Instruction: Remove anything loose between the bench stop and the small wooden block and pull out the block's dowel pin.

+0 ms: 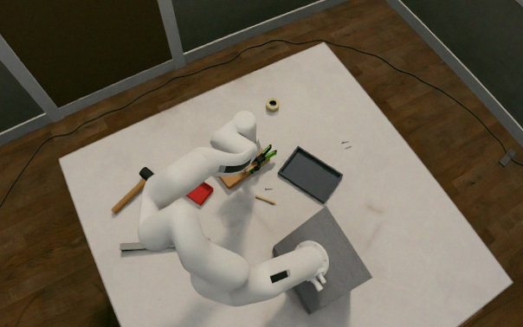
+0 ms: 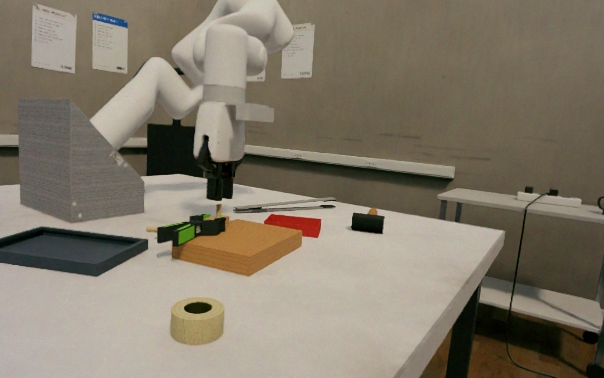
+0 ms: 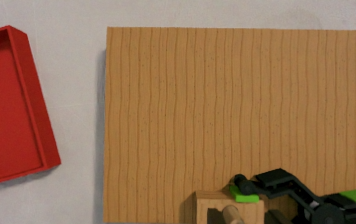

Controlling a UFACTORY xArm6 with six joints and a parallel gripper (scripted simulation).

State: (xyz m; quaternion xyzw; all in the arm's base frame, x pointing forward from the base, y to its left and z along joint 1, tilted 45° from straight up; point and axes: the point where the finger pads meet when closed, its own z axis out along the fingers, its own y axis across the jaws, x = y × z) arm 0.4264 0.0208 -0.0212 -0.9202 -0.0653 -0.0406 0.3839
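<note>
Now: hand 50 mm above the dowel pin. Round my hand: loose dowel: 130 mm behind, 100 mm below, 10 mm to the right; small wooden block: 70 mm below; red tray: 200 mm to the left, 100 mm below, 40 mm ahead.
</note>
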